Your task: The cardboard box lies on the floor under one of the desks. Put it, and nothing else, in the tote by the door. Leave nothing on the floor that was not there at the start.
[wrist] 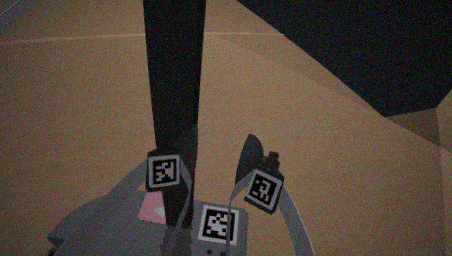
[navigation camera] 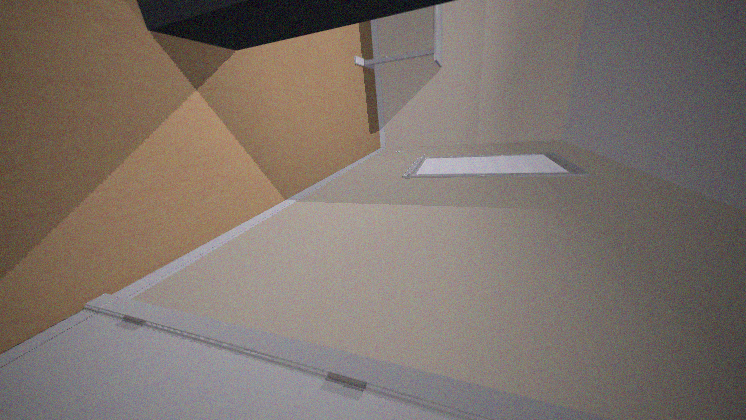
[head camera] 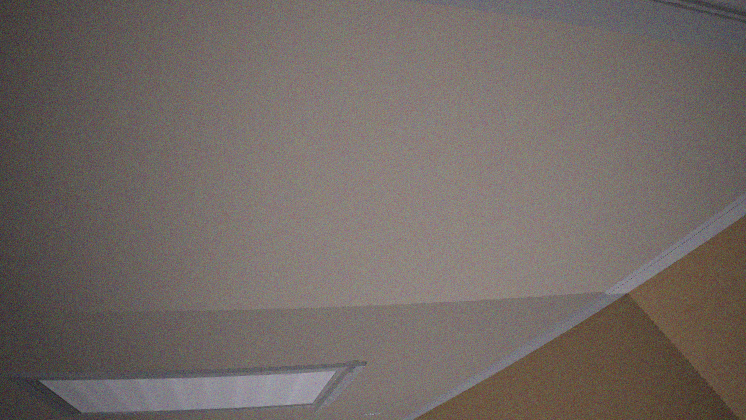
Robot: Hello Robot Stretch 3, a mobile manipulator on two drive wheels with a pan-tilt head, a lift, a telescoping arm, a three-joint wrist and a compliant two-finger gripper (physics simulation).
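Note:
I can see my own gripper (wrist: 220, 147), and there is a grey door (navigation camera: 117, 351) here as well.

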